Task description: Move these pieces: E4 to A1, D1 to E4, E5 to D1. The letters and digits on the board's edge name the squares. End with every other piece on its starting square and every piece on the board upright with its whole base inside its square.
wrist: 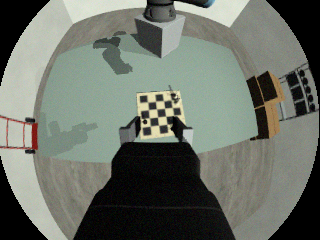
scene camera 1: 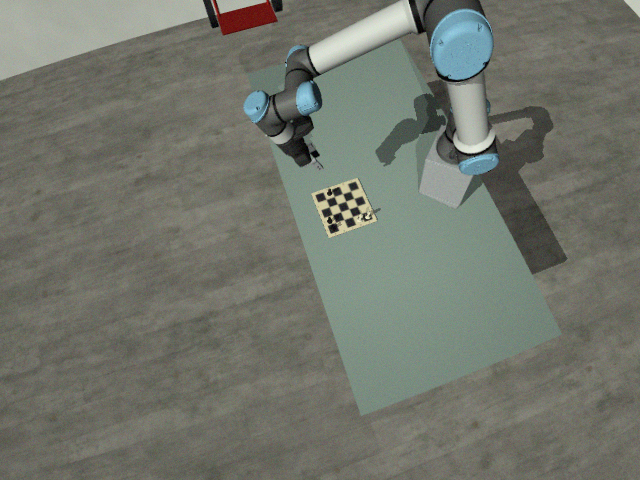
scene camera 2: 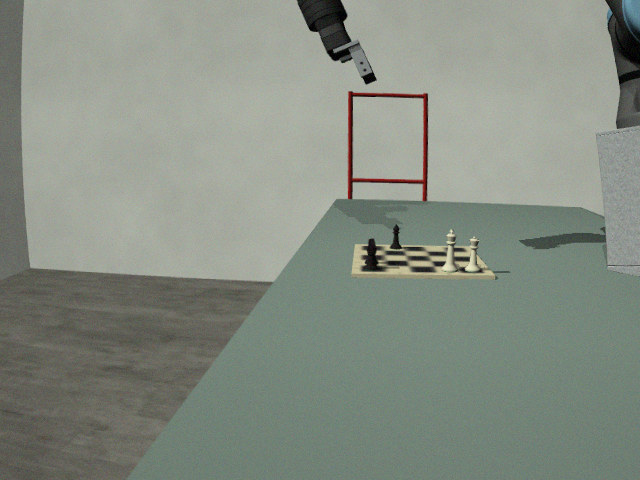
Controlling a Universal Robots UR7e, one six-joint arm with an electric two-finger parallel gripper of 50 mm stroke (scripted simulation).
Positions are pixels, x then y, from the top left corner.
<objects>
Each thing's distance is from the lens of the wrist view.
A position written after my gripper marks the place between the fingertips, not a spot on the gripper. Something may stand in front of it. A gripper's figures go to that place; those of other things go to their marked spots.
my gripper (wrist: 156,122): 16 cm
small chessboard (wrist: 158,108): 49 cm
</objects>
